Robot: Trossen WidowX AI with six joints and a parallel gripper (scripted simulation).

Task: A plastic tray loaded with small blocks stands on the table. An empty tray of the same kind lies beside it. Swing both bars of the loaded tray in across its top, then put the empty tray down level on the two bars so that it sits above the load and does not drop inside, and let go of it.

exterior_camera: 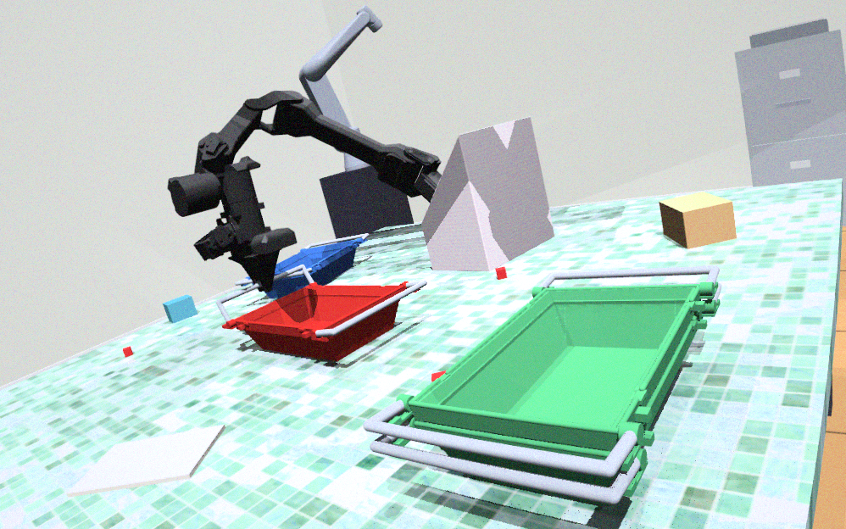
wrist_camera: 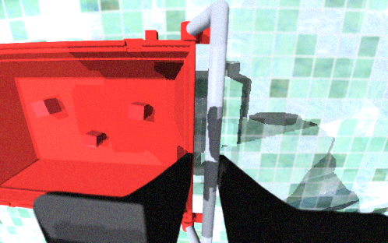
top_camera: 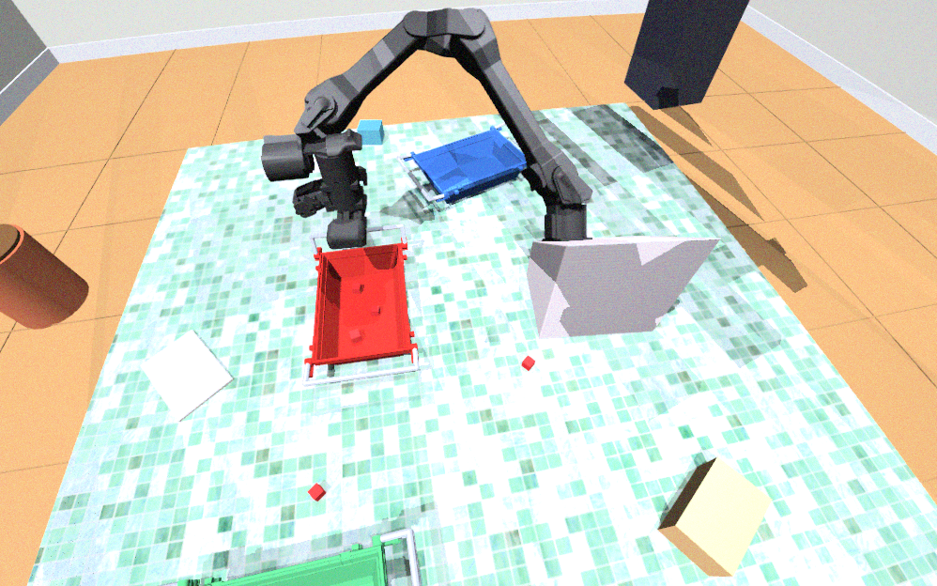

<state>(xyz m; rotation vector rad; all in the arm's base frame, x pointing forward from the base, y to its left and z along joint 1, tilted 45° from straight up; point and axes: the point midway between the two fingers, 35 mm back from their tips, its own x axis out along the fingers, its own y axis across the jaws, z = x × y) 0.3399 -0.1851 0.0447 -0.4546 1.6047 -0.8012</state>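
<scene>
Now: gripper tip 29 cm past the blue tray, 21 cm to the left of it and 3 cm above it. Round my gripper tip: tan box (61 cm to the left, 39 cm behind, 5 cm below); flat white plate (34 cm ahead, 16 cm to the left, 8 cm below); cyan cube (45 cm to the right, 8 cm behind, 6 cm below).
</scene>
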